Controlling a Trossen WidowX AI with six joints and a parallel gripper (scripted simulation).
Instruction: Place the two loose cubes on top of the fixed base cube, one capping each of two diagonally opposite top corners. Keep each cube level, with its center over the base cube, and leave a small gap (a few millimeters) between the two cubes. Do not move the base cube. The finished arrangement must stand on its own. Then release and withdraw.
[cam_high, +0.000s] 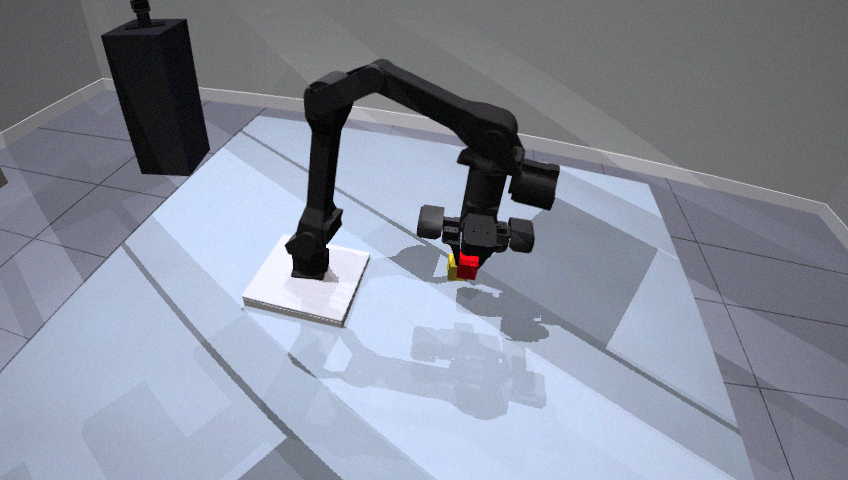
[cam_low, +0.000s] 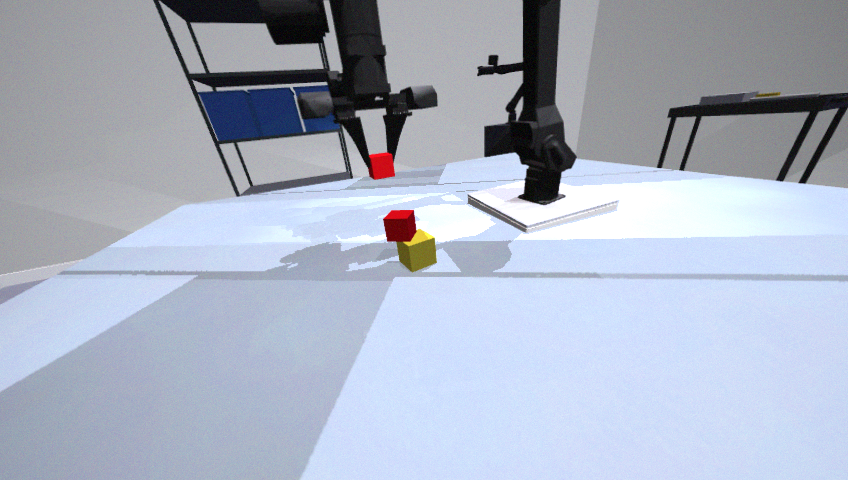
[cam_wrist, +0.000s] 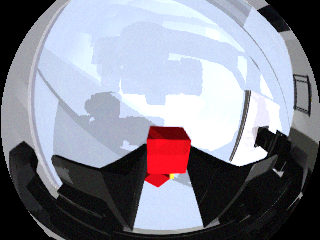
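Right now my gripper tip is 10 cm to the right of the yellow base cube, 10 cm above it and 1 cm short of it.
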